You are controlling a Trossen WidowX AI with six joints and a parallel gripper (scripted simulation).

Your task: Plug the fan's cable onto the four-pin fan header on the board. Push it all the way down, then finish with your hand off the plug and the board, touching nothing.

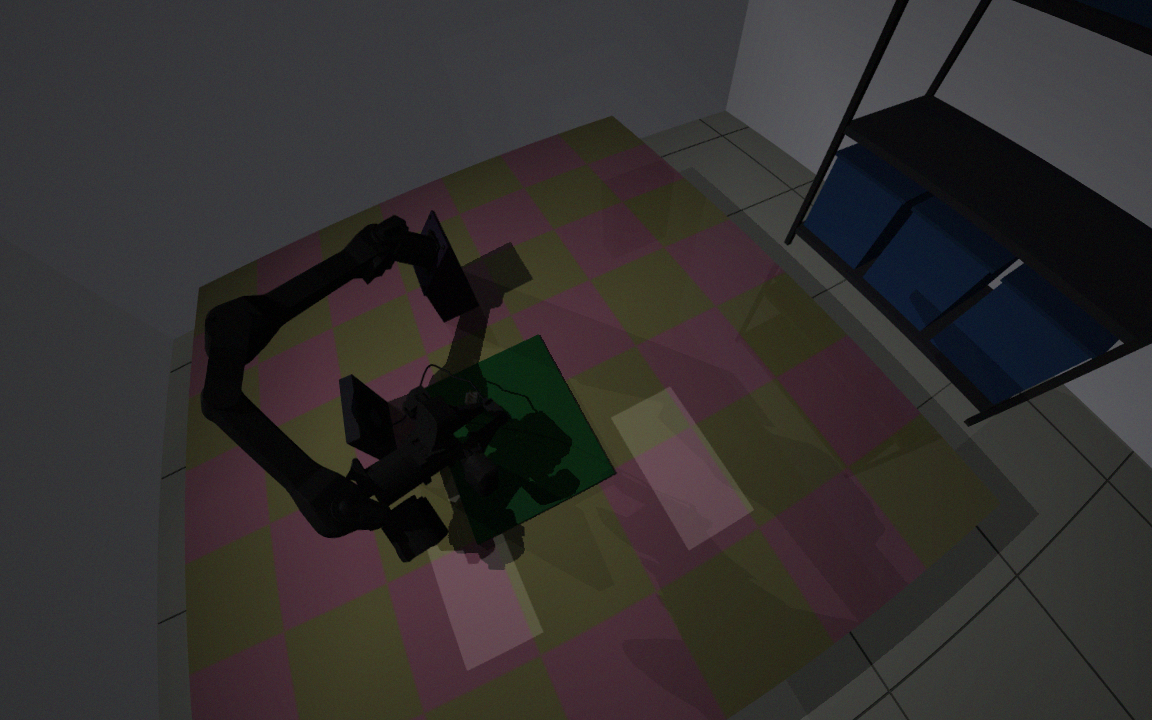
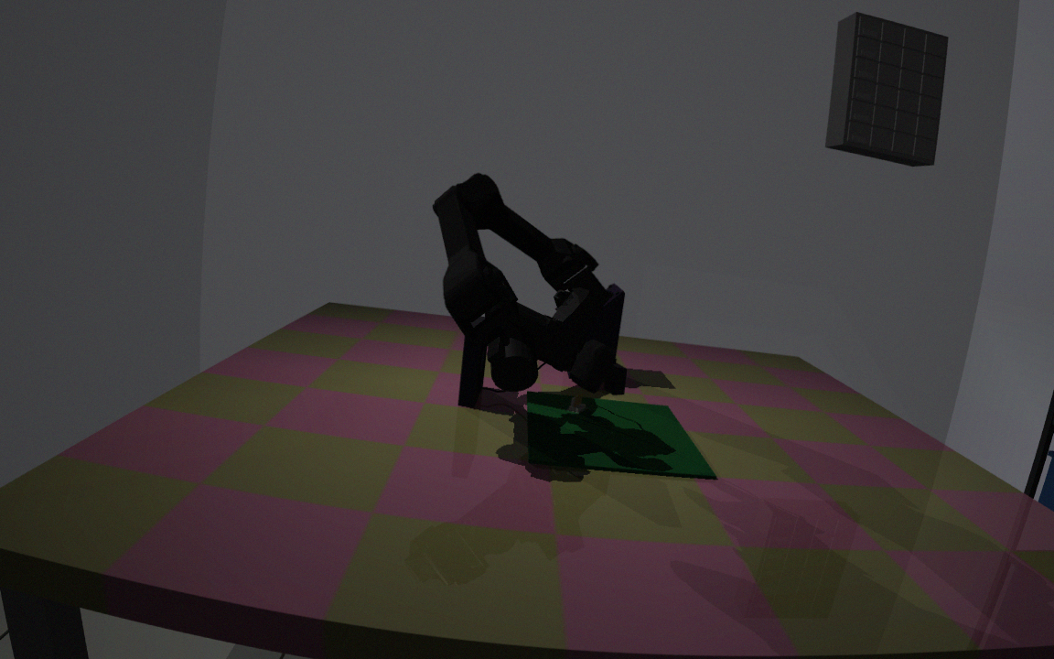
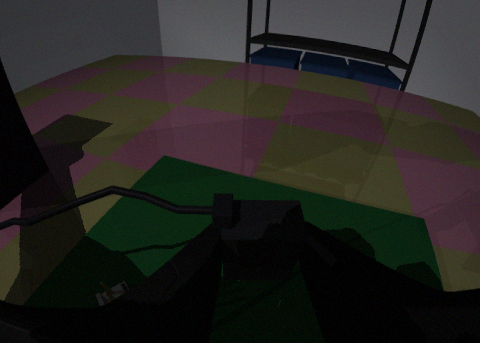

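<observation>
The green board lies 10 cm below my gripper tip. The rest, counted from my gripper tip: black cable (2 cm behind, 1 cm to the right); then dark fan plug (1 cm below); then fan (20 cm to the right, 11 cm behind, 3 cm below).
</observation>
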